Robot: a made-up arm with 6 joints.
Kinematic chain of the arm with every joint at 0, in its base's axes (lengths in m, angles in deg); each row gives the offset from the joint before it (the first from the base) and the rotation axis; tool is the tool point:
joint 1: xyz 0 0 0.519 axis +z
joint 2: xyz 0 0 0 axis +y
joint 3: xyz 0 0 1.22 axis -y
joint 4: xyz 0 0 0 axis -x
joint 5: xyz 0.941 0 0 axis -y
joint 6: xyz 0 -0.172 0 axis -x
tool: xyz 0 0 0
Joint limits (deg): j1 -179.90..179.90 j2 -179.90..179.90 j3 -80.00..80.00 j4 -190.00..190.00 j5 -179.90..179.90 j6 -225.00..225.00
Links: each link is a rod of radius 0.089 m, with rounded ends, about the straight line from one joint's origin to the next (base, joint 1, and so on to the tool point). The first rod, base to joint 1, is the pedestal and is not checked.
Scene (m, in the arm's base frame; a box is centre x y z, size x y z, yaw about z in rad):
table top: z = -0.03
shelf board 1: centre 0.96 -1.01 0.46 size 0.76 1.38 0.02 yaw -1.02
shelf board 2: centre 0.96 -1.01 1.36 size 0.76 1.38 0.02 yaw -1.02
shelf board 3: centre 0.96 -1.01 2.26 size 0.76 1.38 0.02 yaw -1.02
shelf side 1: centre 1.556 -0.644 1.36 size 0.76 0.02 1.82 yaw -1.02
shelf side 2: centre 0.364 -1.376 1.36 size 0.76 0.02 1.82 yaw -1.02
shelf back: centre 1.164 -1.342 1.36 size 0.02 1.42 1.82 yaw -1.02
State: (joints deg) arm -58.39 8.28 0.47 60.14 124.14 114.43
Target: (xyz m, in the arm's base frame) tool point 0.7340 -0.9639 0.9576
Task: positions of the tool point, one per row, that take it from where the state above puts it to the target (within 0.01 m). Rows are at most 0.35 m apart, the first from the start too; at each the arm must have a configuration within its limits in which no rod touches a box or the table.
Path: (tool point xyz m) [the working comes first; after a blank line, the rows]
Joints at the target: -48.52 25.46 -27.55 58.99 124.14 114.43
Straight joint move there: touches shelf board 2.

1: 0.3930 -0.7999 1.7700
2: 0.2674 -0.5971 1.7462
3: 0.3979 -0.6752 1.4691
4: 0.4804 -0.6642 1.1963
5: 0.5026 -0.5872 0.9576
6: 0.6310 -0.7726 0.9666
7: 0.7340 -0.9640 0.9576

